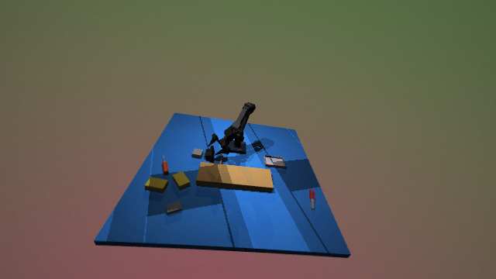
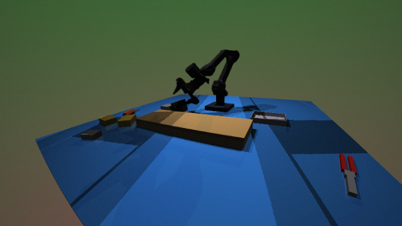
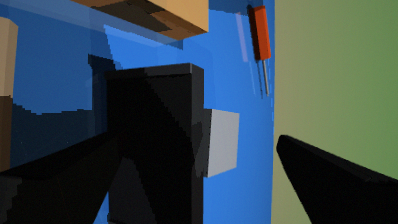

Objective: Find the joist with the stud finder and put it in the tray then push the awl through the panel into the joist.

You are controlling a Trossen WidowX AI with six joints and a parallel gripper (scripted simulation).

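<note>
The stud finder lies 6 cm below my gripper tip, 4 cm behind it and 3 cm to the right of it. The rest, counted from my gripper tip: grey block (10 cm to the right, 6 cm below, 4 cm behind); grey tray (52 cm to the left, 7 cm below, 2 cm ahead).
</note>
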